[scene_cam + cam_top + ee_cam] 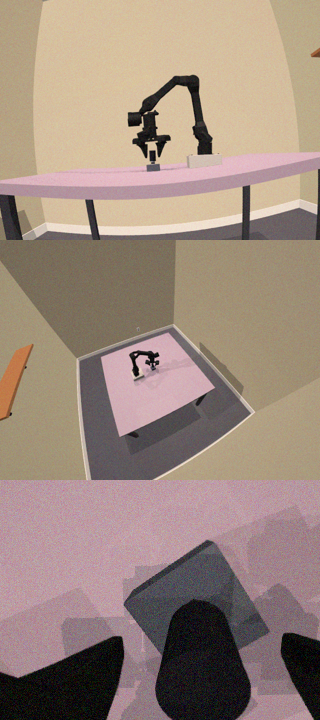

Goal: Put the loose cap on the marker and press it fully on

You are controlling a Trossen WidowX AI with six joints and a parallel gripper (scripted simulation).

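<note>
My gripper tip is now 1 cm below the marker cap. Round my gripper tip: holder block 5 cm below.
</note>
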